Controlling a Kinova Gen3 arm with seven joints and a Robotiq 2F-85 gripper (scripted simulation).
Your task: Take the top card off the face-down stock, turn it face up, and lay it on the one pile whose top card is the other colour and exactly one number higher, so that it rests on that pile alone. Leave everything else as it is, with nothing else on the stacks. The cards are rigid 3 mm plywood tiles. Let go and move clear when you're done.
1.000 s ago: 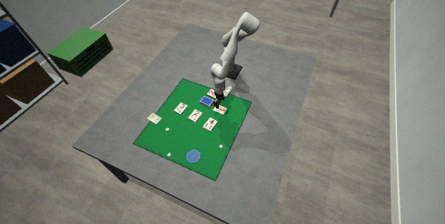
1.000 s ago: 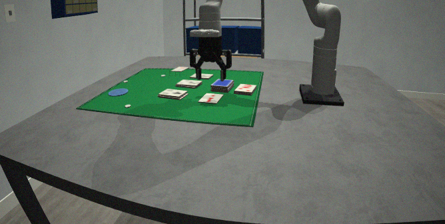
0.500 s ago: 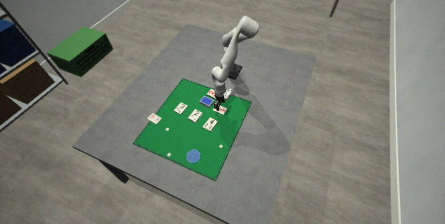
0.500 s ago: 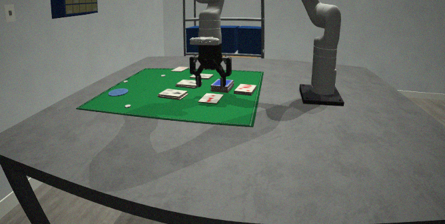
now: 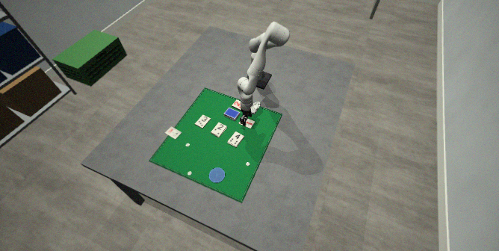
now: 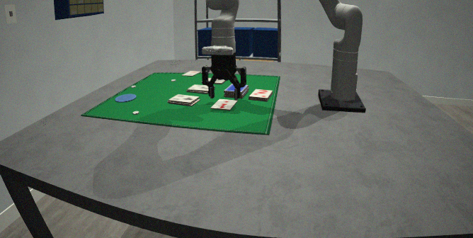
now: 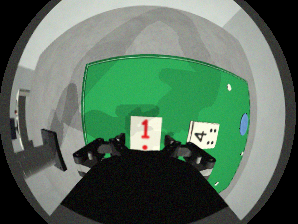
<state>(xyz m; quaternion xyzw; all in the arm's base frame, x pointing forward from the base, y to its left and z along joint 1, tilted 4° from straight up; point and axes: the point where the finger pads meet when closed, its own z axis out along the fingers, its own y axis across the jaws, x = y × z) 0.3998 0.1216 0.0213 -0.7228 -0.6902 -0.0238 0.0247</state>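
My hand is 160 mm short of the green mat, 110 mm to the left of it and 40 mm above it.
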